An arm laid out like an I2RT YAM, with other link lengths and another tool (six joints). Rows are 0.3 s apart.
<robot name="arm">
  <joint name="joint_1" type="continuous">
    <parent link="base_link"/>
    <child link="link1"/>
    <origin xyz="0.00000 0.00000 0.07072"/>
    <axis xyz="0 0 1"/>
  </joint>
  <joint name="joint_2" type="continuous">
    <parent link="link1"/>
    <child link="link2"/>
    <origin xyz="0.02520 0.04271 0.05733"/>
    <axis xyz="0 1 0"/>
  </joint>
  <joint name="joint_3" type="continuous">
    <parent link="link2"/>
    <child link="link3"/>
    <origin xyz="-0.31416 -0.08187 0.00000"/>
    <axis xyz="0 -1 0"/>
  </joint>
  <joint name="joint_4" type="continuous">
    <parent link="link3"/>
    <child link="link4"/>
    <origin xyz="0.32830 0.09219 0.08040"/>
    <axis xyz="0 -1 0"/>
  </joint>
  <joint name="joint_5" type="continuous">
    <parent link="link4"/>
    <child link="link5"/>
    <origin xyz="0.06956 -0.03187 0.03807"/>
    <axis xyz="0 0 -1"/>
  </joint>
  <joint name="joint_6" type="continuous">
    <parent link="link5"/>
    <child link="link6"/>
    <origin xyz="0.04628 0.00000 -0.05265"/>
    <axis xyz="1 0 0"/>
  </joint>
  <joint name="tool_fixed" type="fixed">
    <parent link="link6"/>
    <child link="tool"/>
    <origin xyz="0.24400 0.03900 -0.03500" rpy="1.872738 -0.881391 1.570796"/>
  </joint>
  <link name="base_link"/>
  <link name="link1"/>
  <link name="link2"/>
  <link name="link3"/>
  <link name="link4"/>
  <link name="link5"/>
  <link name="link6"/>
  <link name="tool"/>
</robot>
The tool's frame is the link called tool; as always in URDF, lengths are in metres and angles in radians. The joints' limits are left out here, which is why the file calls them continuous.
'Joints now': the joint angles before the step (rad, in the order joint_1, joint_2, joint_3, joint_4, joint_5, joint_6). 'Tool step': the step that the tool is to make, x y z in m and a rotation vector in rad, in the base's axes. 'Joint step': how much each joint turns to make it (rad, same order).
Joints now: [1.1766, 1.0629, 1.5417, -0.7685, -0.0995, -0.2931]
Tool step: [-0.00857, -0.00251, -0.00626, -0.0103, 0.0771, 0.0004]
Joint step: [-0.0092, 0.0048, 0.0091, -0.0368, -0.0294, 0.0614]
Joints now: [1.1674, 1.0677, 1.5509, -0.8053, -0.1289, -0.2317]
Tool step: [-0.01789, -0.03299, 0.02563, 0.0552, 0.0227, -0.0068]
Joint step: [-0.0001, -0.0844, 0.0091, -0.0459, -0.0061, 0.0430]
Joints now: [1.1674, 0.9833, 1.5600, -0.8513, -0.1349, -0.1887]
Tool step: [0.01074, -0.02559, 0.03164, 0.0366, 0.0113, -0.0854]
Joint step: [0.0000, -0.0107, 0.0905, -0.0675, 0.0763, 0.0459]
